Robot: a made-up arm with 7 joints. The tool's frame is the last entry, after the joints. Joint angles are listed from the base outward.
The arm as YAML. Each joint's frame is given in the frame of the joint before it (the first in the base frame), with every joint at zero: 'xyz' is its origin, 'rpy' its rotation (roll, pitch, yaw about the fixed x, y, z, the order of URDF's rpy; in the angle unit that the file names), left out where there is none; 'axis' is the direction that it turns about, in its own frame. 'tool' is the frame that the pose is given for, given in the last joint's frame.
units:
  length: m
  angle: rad
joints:
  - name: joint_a
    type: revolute
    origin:
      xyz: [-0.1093, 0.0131, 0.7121]
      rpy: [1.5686, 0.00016, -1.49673]
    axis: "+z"
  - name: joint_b
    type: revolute
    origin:
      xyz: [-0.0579, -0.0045, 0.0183]
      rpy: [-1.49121, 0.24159, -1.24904]
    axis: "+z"
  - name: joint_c
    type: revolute
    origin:
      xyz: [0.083, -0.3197, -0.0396]
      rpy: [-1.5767, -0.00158, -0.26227]
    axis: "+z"
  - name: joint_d
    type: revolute
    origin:
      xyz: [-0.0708, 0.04, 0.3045]
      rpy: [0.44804, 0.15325, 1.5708]
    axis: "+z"
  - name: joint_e
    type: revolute
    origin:
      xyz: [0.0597, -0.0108, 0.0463]
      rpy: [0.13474, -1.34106, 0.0]
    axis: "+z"
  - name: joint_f
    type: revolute
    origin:
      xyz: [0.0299, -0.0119, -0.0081]
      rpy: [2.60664, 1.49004, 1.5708]
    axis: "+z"
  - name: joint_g
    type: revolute
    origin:
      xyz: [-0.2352, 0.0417, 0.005]
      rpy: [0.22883, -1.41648, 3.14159]
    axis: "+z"
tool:
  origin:
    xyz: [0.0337, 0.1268, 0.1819]
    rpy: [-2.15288, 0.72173, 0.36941]
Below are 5 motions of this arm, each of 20 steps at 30 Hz.
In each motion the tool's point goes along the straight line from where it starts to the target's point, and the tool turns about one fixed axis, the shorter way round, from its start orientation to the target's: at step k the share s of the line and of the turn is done. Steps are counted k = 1, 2, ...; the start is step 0. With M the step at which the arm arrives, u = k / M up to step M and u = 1 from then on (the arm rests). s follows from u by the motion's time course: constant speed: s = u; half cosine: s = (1 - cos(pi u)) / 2; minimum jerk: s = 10 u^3 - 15 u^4 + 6 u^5.
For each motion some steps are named. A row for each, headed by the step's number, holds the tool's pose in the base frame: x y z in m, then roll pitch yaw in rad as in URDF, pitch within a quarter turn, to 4 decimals.
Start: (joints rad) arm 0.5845 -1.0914 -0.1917 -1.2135 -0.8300 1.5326 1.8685
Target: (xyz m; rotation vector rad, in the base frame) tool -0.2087 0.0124 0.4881 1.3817 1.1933 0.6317
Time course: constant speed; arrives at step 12
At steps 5, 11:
5: -0.1838 0.0338 0.4876 1.7311 0.3303 1.6944
11: -0.2051 0.0155 0.4880 1.7785 0.2721 1.2806

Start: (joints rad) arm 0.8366 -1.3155 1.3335 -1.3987 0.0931 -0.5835 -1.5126
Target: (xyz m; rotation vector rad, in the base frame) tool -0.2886 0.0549 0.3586 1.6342 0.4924 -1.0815
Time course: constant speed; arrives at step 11
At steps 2, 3, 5, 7, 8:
2: -0.2399 -0.0656 0.3632 1.4046 0.6014 -0.7538
3: -0.2453 -0.0522 0.3627 1.4152 0.6476 -0.7232
5: -0.2562 -0.0254 0.3617 1.4432 0.7389 -0.6563
7: -0.2670 0.0013 0.3606 1.4829 0.8285 -0.5794
8: -0.2724 0.0147 0.3601 1.5082 0.8724 -0.5359

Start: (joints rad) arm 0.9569 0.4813 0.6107 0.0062 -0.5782 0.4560 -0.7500
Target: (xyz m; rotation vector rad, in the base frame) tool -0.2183 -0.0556 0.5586 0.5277 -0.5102 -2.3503
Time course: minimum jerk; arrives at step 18
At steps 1, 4, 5, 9, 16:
1: -0.0355 -0.0997 0.4416 1.2564 0.0213 -1.4193
4: -0.0492 -0.0964 0.4503 1.2125 0.0597 -1.4817
5: -0.0599 -0.0938 0.4572 1.1764 0.0877 -1.5318
9: -0.1268 -0.0777 0.5000 0.9206 0.2163 -1.8687
16: -0.2162 -0.0561 0.5572 0.5328 0.2375 -2.3576

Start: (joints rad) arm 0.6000 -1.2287 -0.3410 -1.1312 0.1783 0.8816 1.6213
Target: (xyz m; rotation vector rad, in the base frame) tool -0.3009 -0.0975 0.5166 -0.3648 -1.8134 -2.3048
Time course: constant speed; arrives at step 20
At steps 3, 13, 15, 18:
3: -0.2220 0.0459 0.5000 1.6245 -0.7989 1.9941
13: -0.2684 -0.0385 0.5098 1.3614 -0.5404 2.7281
15: -0.2777 -0.0553 0.5117 1.3425 -0.4757 2.8500
18: -0.2916 -0.0806 0.5146 1.3313 -0.3762 3.0238

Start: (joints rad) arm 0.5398 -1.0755 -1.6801 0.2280 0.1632 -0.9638 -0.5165
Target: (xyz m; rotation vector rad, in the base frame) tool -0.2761 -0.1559 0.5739 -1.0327 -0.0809 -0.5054
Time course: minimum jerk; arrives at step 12
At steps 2, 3, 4, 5, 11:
2: -0.3319 -0.1784 0.5290 -0.8757 -0.0647 -1.0377
3: -0.3280 -0.1769 0.5322 -0.8787 -0.0835 -0.9936
4: -0.3218 -0.1744 0.5371 -0.8850 -0.1124 -0.9244
5: -0.3139 -0.1712 0.5435 -0.8961 -0.1489 -0.8348
11: -0.2764 -0.1560 0.5737 -0.9934 -0.3010 -0.3940

